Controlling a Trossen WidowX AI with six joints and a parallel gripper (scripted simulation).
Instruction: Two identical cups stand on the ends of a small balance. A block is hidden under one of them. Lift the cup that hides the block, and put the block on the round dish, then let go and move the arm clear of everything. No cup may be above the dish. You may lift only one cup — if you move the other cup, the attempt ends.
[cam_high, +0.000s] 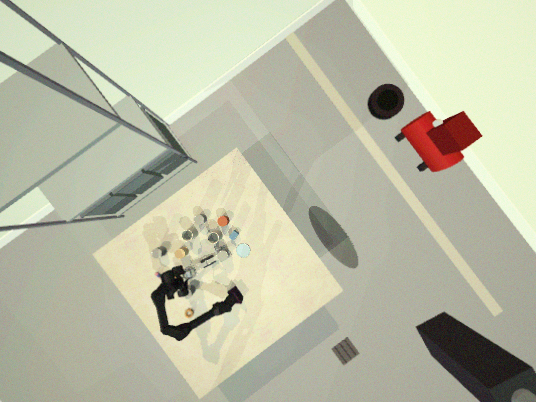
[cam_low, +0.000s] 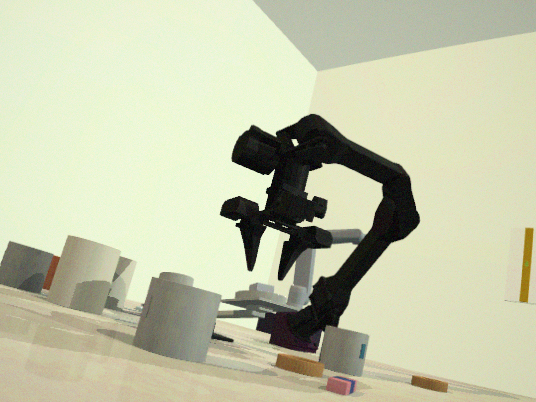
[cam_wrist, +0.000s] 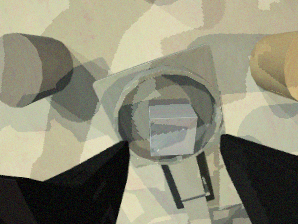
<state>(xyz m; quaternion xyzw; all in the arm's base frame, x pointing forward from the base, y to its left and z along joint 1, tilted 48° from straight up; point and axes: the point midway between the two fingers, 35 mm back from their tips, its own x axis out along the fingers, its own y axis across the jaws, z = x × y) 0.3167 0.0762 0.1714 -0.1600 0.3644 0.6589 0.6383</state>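
The pale block is 3 cm below my gripper tip. From my gripper tip the other things lie so: balance beam: 12 cm to the right, 8 cm below; then balance: 12 cm to the right, 9 cm below; then tan cylinder: 13 cm ahead, 1 cm to the right, 8 cm below.
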